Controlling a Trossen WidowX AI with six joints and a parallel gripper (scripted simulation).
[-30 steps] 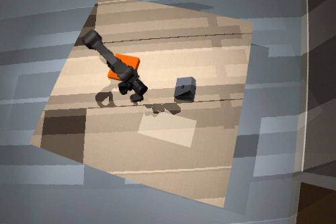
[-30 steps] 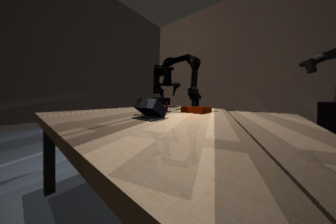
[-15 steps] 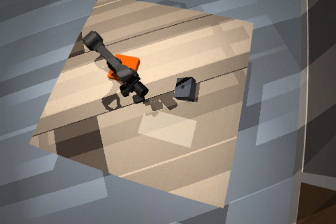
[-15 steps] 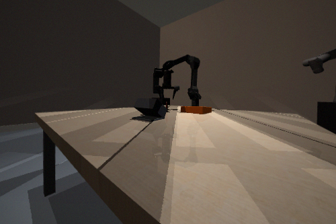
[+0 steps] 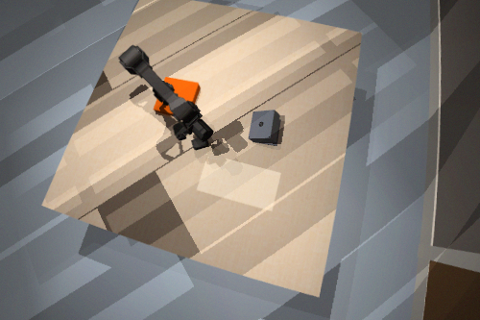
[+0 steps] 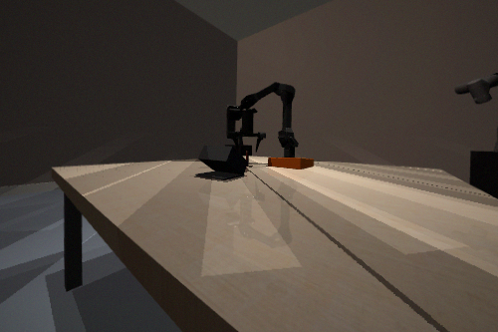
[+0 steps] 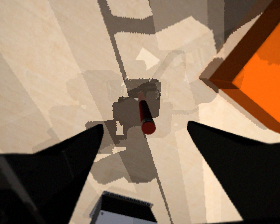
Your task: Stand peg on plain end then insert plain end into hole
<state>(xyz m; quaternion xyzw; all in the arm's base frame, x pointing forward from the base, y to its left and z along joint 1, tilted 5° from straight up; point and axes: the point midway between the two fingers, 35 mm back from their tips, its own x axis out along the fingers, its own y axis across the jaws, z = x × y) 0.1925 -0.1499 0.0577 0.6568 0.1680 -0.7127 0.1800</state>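
The red peg is 10 mm below my gripper tip. From my gripper tip the other things lie so: dark sloped panel (270 mm ahead, 80 mm to the left, 20 mm below).
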